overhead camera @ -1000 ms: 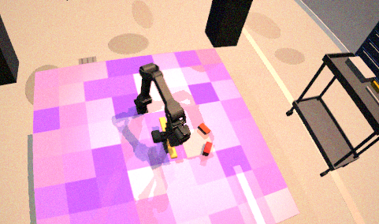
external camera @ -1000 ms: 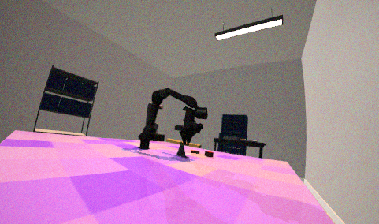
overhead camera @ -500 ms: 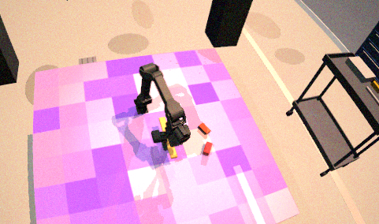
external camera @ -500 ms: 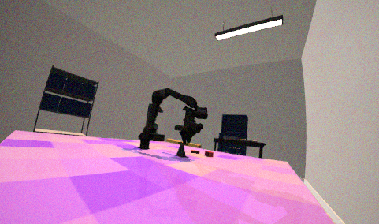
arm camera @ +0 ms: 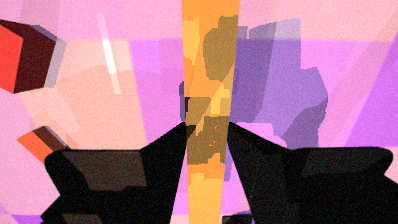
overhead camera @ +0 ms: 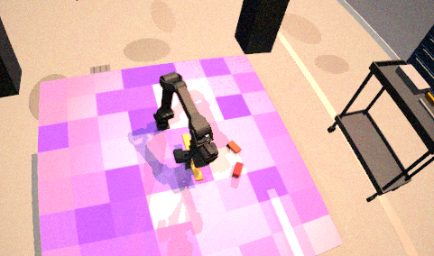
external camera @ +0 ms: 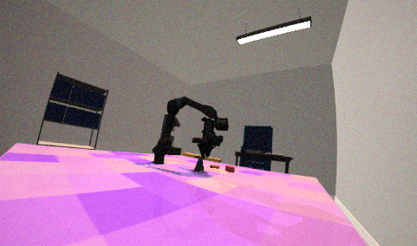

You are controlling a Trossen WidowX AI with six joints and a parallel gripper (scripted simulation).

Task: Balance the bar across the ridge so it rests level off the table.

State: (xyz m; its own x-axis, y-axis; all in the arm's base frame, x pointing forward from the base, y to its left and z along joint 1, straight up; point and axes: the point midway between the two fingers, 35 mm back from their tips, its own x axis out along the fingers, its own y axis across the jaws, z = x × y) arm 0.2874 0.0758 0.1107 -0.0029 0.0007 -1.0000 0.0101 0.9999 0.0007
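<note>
My gripper tip is now 30 mm past the long bar. Also, from my gripper tip: red block: 60 mm ahead, 210 mm to the left, 60 mm below; then orange block: 70 mm behind, 240 mm to the left, 70 mm below.
</note>
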